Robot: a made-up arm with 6 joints. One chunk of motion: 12 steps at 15 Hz.
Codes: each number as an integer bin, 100 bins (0 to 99) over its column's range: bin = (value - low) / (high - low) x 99, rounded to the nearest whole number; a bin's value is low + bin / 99 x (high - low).
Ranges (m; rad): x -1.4..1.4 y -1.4..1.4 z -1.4..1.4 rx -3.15..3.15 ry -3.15..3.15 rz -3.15..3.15
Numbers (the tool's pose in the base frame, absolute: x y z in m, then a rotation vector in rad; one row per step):
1: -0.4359 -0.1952 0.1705 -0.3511 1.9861 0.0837
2: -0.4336 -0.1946 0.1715 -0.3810 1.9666 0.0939
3: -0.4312 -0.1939 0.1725 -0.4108 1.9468 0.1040
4: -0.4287 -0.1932 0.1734 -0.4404 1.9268 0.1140
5: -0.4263 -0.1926 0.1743 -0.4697 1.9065 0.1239
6: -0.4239 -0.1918 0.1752 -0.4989 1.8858 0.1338
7: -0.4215 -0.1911 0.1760 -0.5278 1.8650 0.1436
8: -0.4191 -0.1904 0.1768 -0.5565 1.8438 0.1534
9: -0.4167 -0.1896 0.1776 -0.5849 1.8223 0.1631
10: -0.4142 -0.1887 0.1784 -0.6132 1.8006 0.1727
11: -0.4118 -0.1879 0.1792 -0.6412 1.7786 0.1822
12: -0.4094 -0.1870 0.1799 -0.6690 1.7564 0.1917
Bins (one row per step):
1: 34 43 56 44 81 51
2: 34 43 56 44 80 51
3: 34 43 56 43 80 51
4: 34 43 56 43 80 51
5: 34 43 56 42 79 51
6: 35 43 56 42 79 52
7: 35 43 56 41 79 52
8: 35 43 56 41 78 52
9: 35 43 56 40 78 52
10: 35 43 56 40 78 52
11: 35 43 56 39 77 52
12: 35 43 56 39 77 53

